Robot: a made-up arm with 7 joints.
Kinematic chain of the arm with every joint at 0, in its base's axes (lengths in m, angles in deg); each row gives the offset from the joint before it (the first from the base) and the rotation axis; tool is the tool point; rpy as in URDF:
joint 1: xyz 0 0 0.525 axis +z
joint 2: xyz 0 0 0 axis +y
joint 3: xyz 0 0 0.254 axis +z
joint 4: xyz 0.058 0 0 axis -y
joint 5: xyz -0.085 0 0.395 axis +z
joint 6: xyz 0 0 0 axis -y
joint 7: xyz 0.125 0 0 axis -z
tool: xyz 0 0 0 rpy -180 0 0
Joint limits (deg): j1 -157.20..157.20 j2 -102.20..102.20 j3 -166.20..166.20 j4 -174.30..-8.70 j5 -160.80..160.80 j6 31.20..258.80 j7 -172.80..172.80
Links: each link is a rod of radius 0.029 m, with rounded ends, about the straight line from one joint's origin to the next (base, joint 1, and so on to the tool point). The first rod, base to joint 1, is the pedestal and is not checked.
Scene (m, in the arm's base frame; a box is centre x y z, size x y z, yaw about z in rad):
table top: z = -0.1
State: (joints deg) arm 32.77 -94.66 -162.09 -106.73 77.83 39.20 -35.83
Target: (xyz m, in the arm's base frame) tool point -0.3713 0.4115 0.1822
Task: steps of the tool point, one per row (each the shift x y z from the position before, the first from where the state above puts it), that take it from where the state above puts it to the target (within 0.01 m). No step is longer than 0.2 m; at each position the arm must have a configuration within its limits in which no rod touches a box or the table.
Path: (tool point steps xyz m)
1: -0.1278 -0.0077 0.0013
2: -0.1277 0.0394 0.0077
3: -0.1110 0.0852 0.0143
4: -0.0787 0.1235 0.0209
5: -0.0343 0.1495 0.0275
6: 0.0176 0.1593 0.0340
7: 0.0714 0.1511 0.0402

